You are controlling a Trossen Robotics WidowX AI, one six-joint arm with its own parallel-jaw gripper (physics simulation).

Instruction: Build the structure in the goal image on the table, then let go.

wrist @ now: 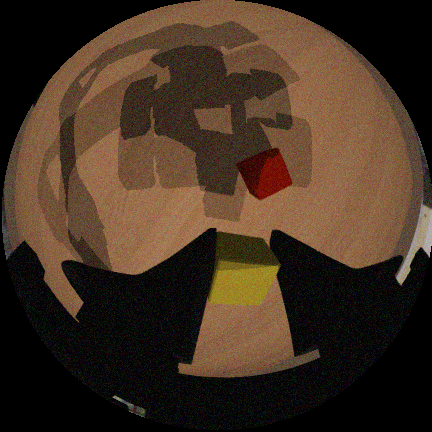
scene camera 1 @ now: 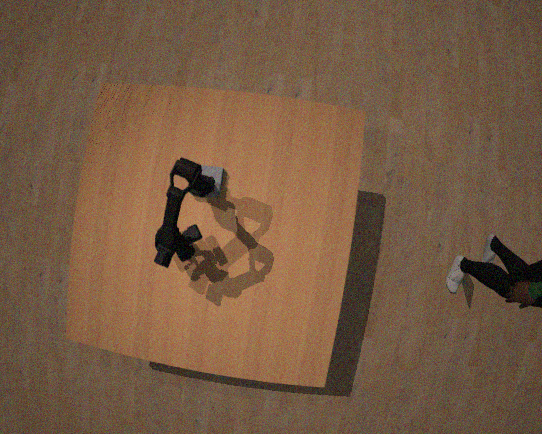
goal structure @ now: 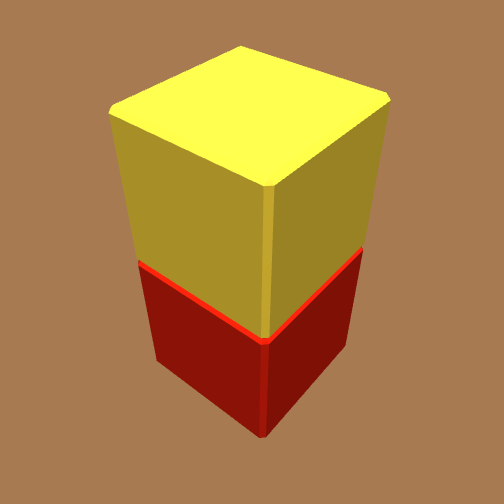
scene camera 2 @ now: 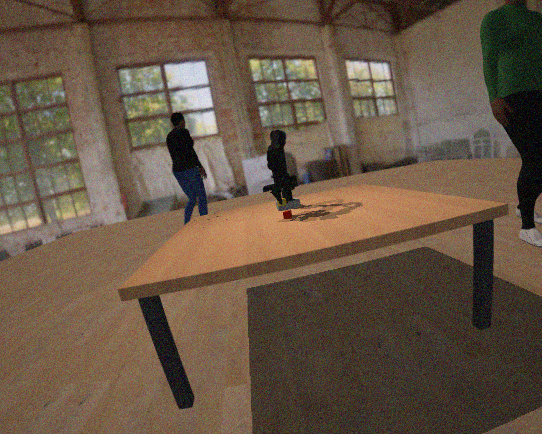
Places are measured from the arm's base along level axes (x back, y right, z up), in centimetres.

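Pixels of known places: gripper, fingertip midpoint: [wrist: 243,235] [scene camera 1: 183,242] [scene camera 2: 284,203]; arm's base, origin of the base link: [scene camera 1: 205,184] [scene camera 2: 288,200].
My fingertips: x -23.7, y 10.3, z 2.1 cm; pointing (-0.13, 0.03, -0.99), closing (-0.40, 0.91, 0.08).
Observation:
For each thing: its top centre in the pictures, then the offset to it from my fingertips. Level surfaces: height alone.
- yellow block, middle of its top: [wrist: 243,286] [scene camera 2: 281,198] dy +0.5, dx +1.9, dz +2.5 cm
- red block, middle of its top: [wrist: 269,173] [scene camera 2: 286,211] dy +0.8, dx -4.4, dz -3.1 cm
- wooden table, its level: dz -6.4 cm
A yellow block [wrist: 244,285] [scene camera 2: 283,201] is held between the two black fingers of my gripper [wrist: 243,235] [scene camera 2: 283,199], which is shut on it. The block is above the table, with wood visible below it in the wrist view. A red block [wrist: 267,175] [scene camera 2: 287,215] rests on the table, tilted in the wrist view, ahead and a little right of the yellow block and apart from it. In scene camera 1 the arm hides the fingertips and both blocks cannot be made out.
The wooden table [scene camera 1: 280,150] [scene camera 2: 240,245] [wrist: 345,125] carries the arm's grey base plate [scene camera 1: 217,176]. Shadows of the arm fall on the table near the blocks. A person in green [scene camera 2: 515,55] and a person in black [scene camera 2: 182,150] stand beyond the table.

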